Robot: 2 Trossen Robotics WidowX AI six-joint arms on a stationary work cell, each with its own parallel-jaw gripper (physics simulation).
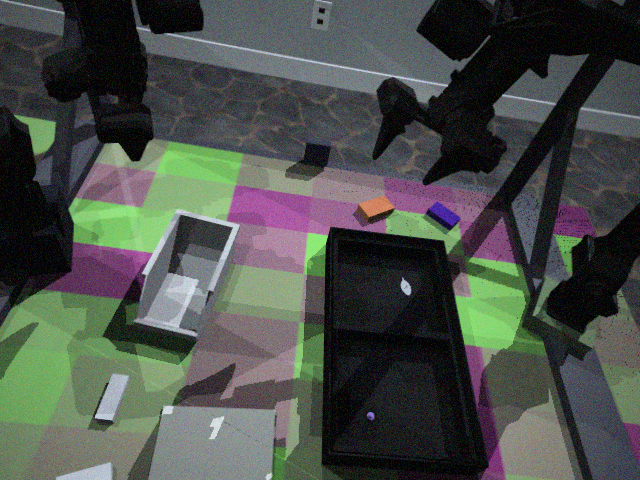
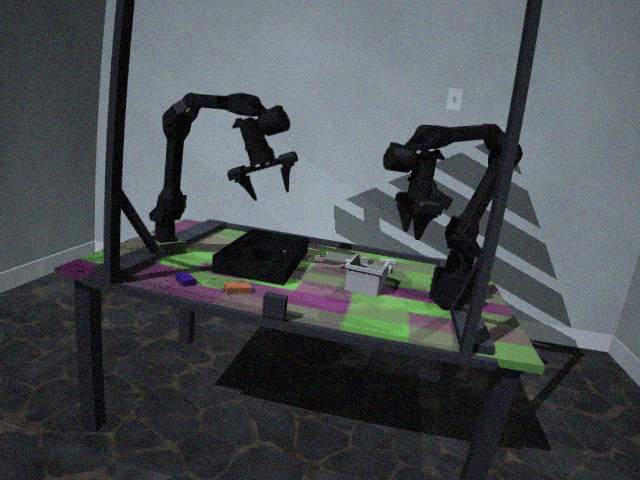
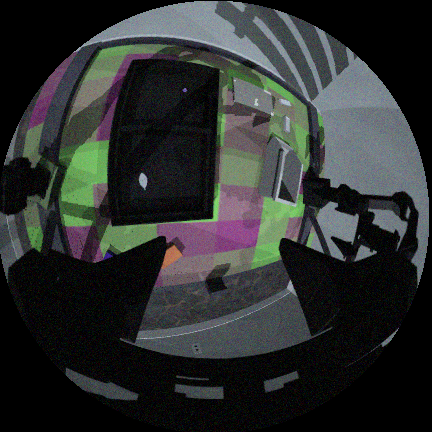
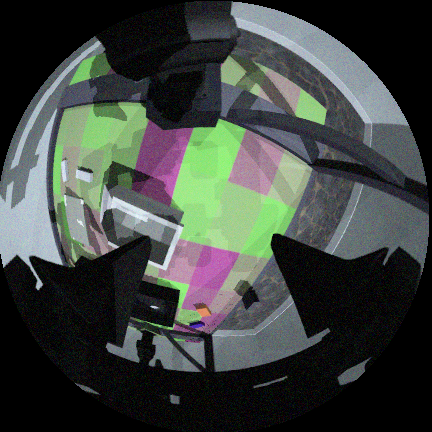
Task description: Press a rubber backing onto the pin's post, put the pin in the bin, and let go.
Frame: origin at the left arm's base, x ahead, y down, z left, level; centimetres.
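Seen in the pictures: left gripper, fingertip midpoint: (image 1: 399, 170) (image 2: 271, 196) (image 3: 224, 243) (image 4: 156, 362); right gripper, fingertip midpoint: (image 2: 411, 235) (image 3: 332, 223) (image 4: 211, 241); left arm's base at its link origin: (image 1: 568, 310) (image 2: 164, 239) (image 3: 39, 180) (image 4: 147, 332); right arm's base at its link origin: (image 1: 17, 211) (image 2: 458, 273) (image 3: 326, 192) (image 4: 183, 81).
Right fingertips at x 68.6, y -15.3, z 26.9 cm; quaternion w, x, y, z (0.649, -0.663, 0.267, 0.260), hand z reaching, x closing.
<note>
Offsets run from my right fingertips to a thing's top centre. "pt": to the spot under its first point.
The pin @(dx -43.4, dy +17.7, dz -16.1 cm) (image 1: 406, 286) (image 3: 143, 180), a pale leaf shape, lies in one compartment of the black tray @(dx -45.4, dy +14.1, dz -4.8 cm) (image 1: 403, 465) (image 2: 248, 271) (image 3: 165, 220). The small purple backing @(dx -48.4, dy +18.0, dz +7.5 cm) (image 1: 370, 415) (image 3: 184, 90) lies in the tray's other compartment, apart from the pin. The grey bin @(pt dx -17.4, dy +15.8, dz +14.8 cm) (image 1: 165, 328) (image 2: 361, 279) (image 3: 270, 172) stands upright on the table. My left gripper (image 1: 399, 170) (image 2: 271, 195) (image 3: 224, 243) is open and empty, high above the table. My right gripper (image 2: 412, 233) (image 4: 211, 241) is open and empty, raised above the table. The pin's post cannot be made out.
An orange block @(dx -30.5, dy +17.6, dz -29.4 cm) (image 1: 376, 207) (image 2: 238, 288) and a blue block @(dx -42.6, dy +17.7, dz -36.9 cm) (image 1: 443, 215) (image 2: 185, 279) lie beside the tray. A flat grey slab @(dx -32.9, dy +18.7, dz +22.7 cm) (image 1: 222, 454) and a small white block @(dx -17.9, dy +18.0, dz +25.2 cm) (image 1: 112, 397) lie near the bin. A dark block @(dx -13.6, dy +13.4, dz -33.6 cm) (image 1: 316, 153) (image 2: 275, 305) sits at the table's edge.
</note>
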